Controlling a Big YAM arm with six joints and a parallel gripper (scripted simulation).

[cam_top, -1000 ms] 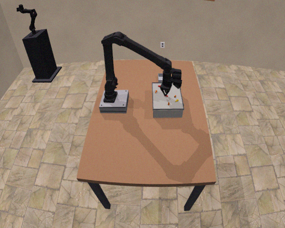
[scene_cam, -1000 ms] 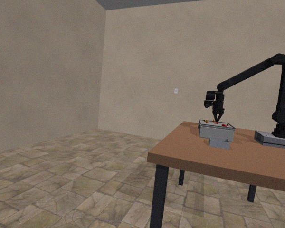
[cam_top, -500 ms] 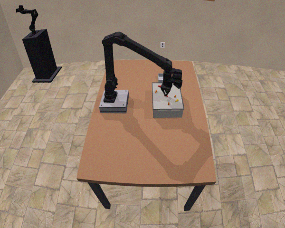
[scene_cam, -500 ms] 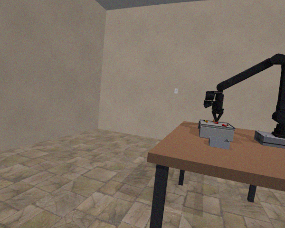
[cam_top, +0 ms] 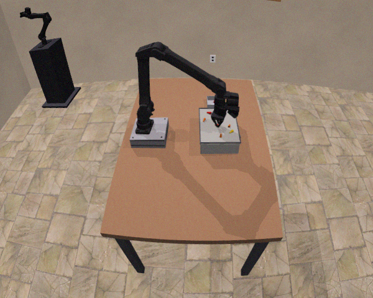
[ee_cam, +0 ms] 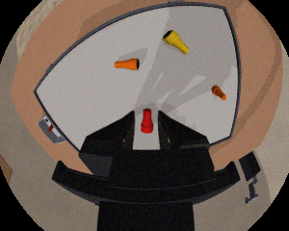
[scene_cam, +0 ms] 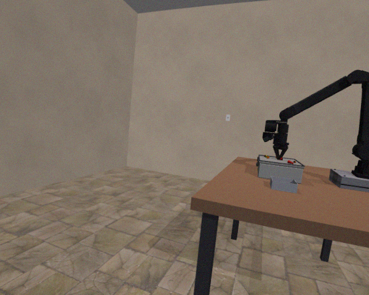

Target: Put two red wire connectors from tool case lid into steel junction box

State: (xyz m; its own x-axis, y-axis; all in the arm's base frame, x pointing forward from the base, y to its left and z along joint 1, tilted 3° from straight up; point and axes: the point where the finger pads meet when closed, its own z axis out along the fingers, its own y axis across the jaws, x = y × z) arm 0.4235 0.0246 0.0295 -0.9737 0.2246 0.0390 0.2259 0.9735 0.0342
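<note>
My gripper is now 40 mm above the grey tool case and 10 mm to the right of it. Also, from my hand: yellow wire connector 80 mm ahead, 40 mm to the right, 10 mm below.
</note>
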